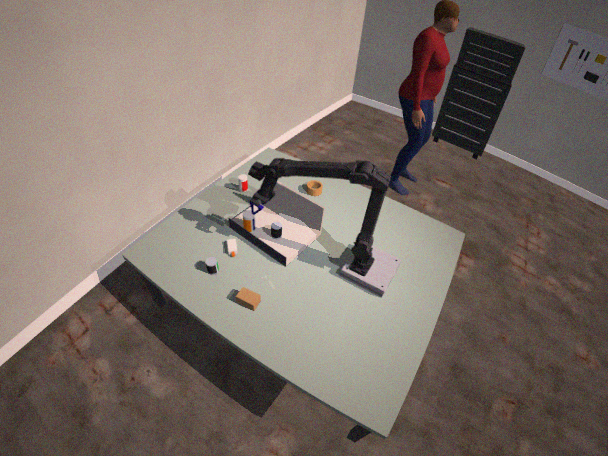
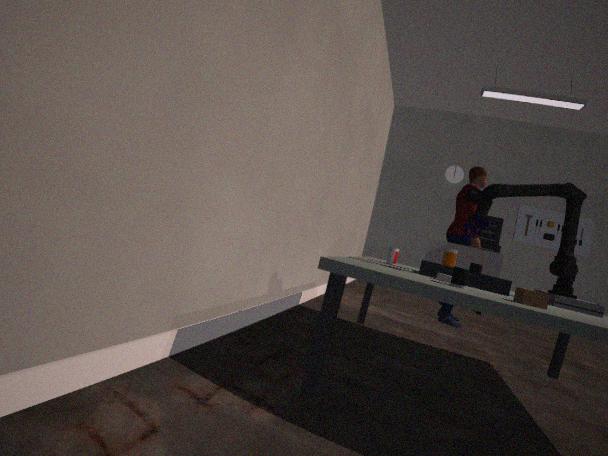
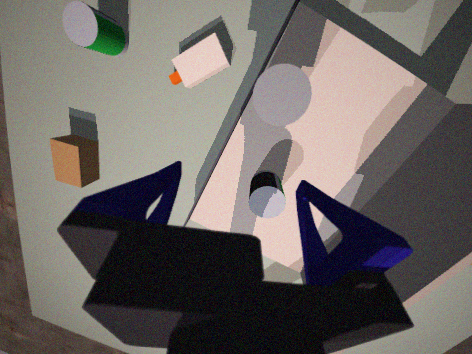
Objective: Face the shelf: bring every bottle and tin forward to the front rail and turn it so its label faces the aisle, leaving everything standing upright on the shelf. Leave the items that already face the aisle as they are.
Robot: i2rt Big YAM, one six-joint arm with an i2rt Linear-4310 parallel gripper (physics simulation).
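Frame: origin at the arm's base, x ahead, y left, z up, level; metres.
Seen in the pictures: gripper, fingertip midpoint: [image 1: 257, 209] [image 2: 470, 236] [image 3: 241, 177]; arm's base, origin of the base link: [image 1: 361, 264] [image 2: 561, 295].
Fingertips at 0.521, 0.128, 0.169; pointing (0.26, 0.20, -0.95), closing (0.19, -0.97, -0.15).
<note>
Offsets run from my fingertips to a thing's middle, as dx, dy, dz.
The pale shelf [image 1: 299, 240] [image 3: 370, 80] has a dark front rail {-0.006, +0.033, -0.194} [image 1: 260, 243] [image 2: 492, 284]. A tall bottle with a pale round top {+0.069, -0.010, -0.130} [image 1: 248, 221] [image 2: 450, 258] [image 3: 282, 95] stands upright close behind the rail, its orange side facing the rail and blue showing on another side. A small black tin {-0.069, -0.059, -0.150} [image 1: 276, 230] [image 2: 475, 269] [image 3: 266, 195] stands upright with a gap to the rail; its black side faces the rail and a sliver of green shows on the rear side. My gripper [image 1: 256, 207] [image 2: 476, 225] [image 3: 241, 177] is open and empty, above the shelf.
On the table stand a black-and-green tin {+0.062, +0.286, -0.187} [image 1: 212, 266] [image 3: 95, 30], a white block with an orange tip {+0.071, +0.128, -0.208} [image 1: 231, 247] [image 3: 201, 61], an orange-brown block {-0.185, +0.320, -0.197} [image 1: 248, 298] [image 2: 531, 298] [image 3: 75, 160], a red-and-white tin {+0.342, -0.281, -0.174} [image 1: 243, 183] [image 2: 393, 256] and an orange ring {-0.017, -0.530, -0.197} [image 1: 314, 191]. A grey panel [image 1: 300, 207] backs the shelf.
</note>
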